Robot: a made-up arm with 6 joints. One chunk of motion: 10 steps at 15 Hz.
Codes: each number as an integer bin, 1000 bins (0 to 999) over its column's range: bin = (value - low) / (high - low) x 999, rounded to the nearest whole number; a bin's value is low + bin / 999 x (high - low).
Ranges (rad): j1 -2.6..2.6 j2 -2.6..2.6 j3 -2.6..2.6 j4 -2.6..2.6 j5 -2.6..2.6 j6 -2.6..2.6
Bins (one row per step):
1: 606 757 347 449 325 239
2: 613 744 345 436 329 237
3: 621 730 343 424 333 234
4: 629 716 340 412 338 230
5: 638 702 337 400 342 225
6: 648 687 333 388 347 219
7: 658 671 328 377 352 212
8: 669 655 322 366 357 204
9: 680 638 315 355 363 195
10: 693 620 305 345 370 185
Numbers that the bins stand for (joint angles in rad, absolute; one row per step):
1: 0.5544 1.3403 -0.7938 -0.2629 -0.9083 -1.3560
2: 0.5908 1.2727 -0.8042 -0.3305 -0.8875 -1.3664
3: 0.6324 1.1998 -0.8146 -0.3930 -0.8667 -1.3820
4: 0.6741 1.1269 -0.8302 -0.4555 -0.8406 -1.4028
5: 0.7209 1.0541 -0.8458 -0.5179 -0.8198 -1.4288
6: 0.7730 0.9760 -0.8667 -0.5804 -0.7938 -1.4601
7: 0.8250 0.8927 -0.8927 -0.6376 -0.7678 -1.4965
8: 0.8823 0.8094 -0.9239 -0.6949 -0.7417 -1.5381
9: 0.9395 0.7209 -0.9604 -0.7522 -0.7105 -1.5850
10: 1.0072 0.6272 -1.0124 -0.8042 -0.6741 -1.6370

